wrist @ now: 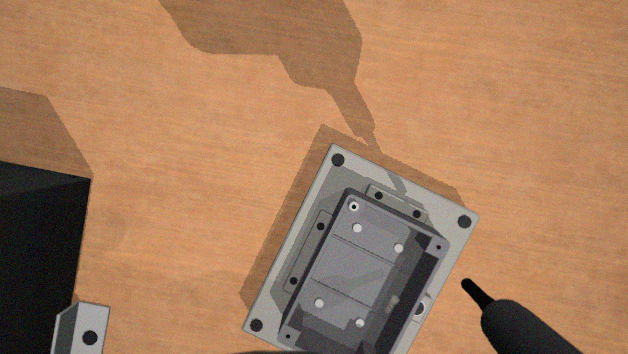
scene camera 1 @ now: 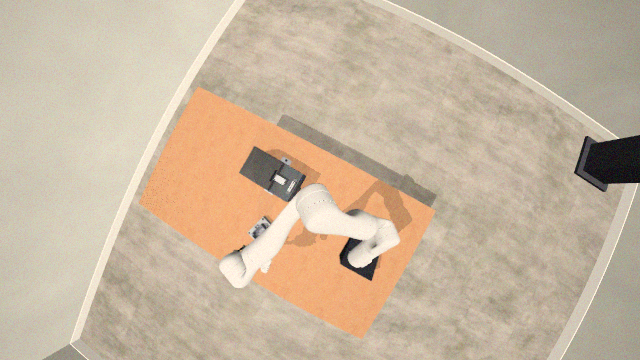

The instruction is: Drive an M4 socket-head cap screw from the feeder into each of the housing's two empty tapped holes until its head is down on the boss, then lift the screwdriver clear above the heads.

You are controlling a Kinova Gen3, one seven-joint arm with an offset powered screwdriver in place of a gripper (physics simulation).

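The dark grey housing [wrist: 352, 270] sits on a light grey fixture plate [wrist: 300, 227]; the plate and housing [scene camera 1: 260, 228] show small in the scene view, partly under the arm. In the wrist view, the housing's upper-left corner holds a seated screw head [wrist: 353, 206]. The right corner hole [wrist: 438, 247] and lower-left corner hole [wrist: 287, 336] look dark and empty; the fourth corner is out of view. A small screw-shaped piece [wrist: 393, 303] lies inside the housing. My screwdriver's black tip [wrist: 466, 283] appears beside the plate's right edge, with no screw visible on it; its height is unclear.
A dark box unit [scene camera 1: 260, 165] [wrist: 40, 250], apparently the feeder, stands on the orange table [scene camera 1: 200, 145]. A grey block with a hole [wrist: 98, 325] stands beside it. The white arm [scene camera 1: 280, 230] reaches across from its black base [scene camera 1: 371, 273].
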